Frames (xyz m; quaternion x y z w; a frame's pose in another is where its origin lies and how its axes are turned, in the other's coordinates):
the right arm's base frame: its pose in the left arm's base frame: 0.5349 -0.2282 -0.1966 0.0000 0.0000 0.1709 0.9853
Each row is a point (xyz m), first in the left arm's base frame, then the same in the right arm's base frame.
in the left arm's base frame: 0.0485 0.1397 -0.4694
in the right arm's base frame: -0.3341 0.5102 -0.2728
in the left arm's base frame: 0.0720 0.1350 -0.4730
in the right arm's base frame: -0.3135 0.4979 -0.2764
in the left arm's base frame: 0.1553 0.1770 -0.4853
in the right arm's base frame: -0.2210 0.5094 -0.2887
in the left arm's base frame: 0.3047 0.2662 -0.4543
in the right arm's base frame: -0.0503 0.5430 -0.2577
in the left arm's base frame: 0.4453 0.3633 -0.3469
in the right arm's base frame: 0.1148 0.5871 -0.1503
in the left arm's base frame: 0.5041 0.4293 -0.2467
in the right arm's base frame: 0.1924 0.6295 -0.0501
